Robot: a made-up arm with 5 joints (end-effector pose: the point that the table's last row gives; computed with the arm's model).
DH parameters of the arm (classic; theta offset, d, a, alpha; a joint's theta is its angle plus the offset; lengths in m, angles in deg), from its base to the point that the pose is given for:
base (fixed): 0 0.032 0 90
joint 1: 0 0.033 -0.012 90
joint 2: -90 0.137 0.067 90
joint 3: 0 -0.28 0.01 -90
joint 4: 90 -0.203 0.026 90
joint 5: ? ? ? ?
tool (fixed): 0 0.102 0 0
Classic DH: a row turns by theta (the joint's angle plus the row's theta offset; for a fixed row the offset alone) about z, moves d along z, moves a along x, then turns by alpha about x.
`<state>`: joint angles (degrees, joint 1 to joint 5).
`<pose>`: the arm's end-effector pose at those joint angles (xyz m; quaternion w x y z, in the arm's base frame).
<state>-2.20 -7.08 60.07 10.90 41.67</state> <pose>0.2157 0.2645 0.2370 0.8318 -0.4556 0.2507 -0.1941</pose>
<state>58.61 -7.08 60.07 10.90 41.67</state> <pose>-0.0738 0.2645 0.3202 0.8443 -0.2947 -0.2048 -0.3980</pose>
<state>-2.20 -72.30 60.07 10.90 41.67</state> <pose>-0.1817 0.2911 0.2522 0.8146 -0.5016 -0.0302 0.2896</pose>
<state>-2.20 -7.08 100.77 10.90 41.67</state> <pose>0.1853 0.4428 0.0221 0.6361 -0.7090 0.1264 -0.2769</pose>
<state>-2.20 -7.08 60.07 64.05 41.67</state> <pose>0.0467 0.2970 0.1519 0.8146 -0.2438 0.0142 -0.5261</pose>
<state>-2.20 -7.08 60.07 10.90 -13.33</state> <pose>0.1078 0.2003 0.1868 0.8536 -0.4937 -0.1618 0.0382</pose>
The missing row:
joint 5: 0 -0.214 -0.105 90
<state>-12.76 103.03 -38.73 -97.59 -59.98</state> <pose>-0.2252 -0.5060 0.0245 0.7328 -0.0743 -0.6763 -0.0009</pose>
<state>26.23 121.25 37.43 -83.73 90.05</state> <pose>0.0008 -0.6450 0.0750 0.5957 0.2953 0.7400 -0.1018</pose>
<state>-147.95 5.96 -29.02 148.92 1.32</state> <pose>-0.0689 0.0634 -0.2999 0.1733 0.8823 -0.2660 0.3475</pose>
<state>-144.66 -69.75 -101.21 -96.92 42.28</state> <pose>-0.4360 0.3282 -0.0892 0.1767 0.9620 0.0845 -0.1903</pose>
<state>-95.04 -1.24 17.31 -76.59 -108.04</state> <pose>-0.0866 -0.0079 -0.4290 0.7747 0.6323 0.0043 -0.0075</pose>
